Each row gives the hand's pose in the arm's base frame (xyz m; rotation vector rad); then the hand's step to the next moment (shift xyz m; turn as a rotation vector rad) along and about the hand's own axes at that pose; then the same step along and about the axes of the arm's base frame.
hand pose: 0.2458 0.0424 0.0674 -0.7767 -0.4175 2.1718
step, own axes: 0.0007 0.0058 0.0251 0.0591 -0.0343 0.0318
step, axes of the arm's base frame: -0.0199 -0.0043 0.0158 -0.0316 0.0658 0.0186
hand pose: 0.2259 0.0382 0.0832 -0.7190 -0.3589 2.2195
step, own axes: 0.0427 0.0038 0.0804 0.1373 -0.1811 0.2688
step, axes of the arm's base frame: -0.0737 0.0267 0.0464 -0.1306 0.2151 0.2461
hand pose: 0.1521 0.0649 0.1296 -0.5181 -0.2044 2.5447
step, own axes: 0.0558 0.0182 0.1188 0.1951 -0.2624 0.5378
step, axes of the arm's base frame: -0.1001 0.0092 0.0863 -0.2458 0.3036 0.4935
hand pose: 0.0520 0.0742 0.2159 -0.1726 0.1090 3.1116
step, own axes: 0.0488 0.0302 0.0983 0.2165 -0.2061 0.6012
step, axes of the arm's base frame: -0.0601 -0.0222 0.0941 -0.2754 0.2524 0.5578
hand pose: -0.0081 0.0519 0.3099 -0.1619 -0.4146 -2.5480
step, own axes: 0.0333 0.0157 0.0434 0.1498 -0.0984 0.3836
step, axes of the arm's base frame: -0.0183 -0.0152 0.0517 -0.1678 0.1287 0.3668
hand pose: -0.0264 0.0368 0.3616 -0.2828 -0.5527 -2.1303
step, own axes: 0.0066 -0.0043 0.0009 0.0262 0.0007 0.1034
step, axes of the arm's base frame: -0.0073 -0.0021 0.0022 -0.0148 0.0311 0.1010
